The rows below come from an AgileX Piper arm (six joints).
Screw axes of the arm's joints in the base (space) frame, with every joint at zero. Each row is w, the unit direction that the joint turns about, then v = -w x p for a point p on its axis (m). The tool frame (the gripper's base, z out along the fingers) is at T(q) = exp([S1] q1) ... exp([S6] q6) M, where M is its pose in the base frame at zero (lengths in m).
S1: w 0 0 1 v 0 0 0
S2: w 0 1 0 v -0.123 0 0
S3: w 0 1 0 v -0.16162 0 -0.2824
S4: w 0.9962 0 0.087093 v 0 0.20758 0
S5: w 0 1 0 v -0.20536 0 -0.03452
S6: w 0.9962 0 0.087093 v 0 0.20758 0
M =
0.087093 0 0.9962 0.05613
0 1 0 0
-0.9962 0 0.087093 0.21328
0 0 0 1
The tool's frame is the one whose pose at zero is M.
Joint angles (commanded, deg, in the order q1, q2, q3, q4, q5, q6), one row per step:
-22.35 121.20 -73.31 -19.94 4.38 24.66
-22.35 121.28 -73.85 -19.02 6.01 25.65
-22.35 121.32 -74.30 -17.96 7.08 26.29
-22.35 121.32 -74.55 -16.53 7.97 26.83
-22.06 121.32 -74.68 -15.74 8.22 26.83
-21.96 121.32 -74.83 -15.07 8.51 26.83
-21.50 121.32 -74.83 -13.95 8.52 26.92
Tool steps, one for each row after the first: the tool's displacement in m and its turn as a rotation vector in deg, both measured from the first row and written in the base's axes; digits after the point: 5 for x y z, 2 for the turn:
-0.00006 -0.00077 0.00018 1.30 0.60 -1.75
0.00024 -0.00127 0.00082 2.43 0.76 -3.19
0.00007 -0.00135 0.00102 3.81 0.83 -4.74
0.00111 0.00070 0.00133 4.36 0.74 -5.02
0.00160 0.00136 0.00170 4.83 0.70 -5.42
0.00298 0.00490 0.00164 5.68 0.40 -5.75

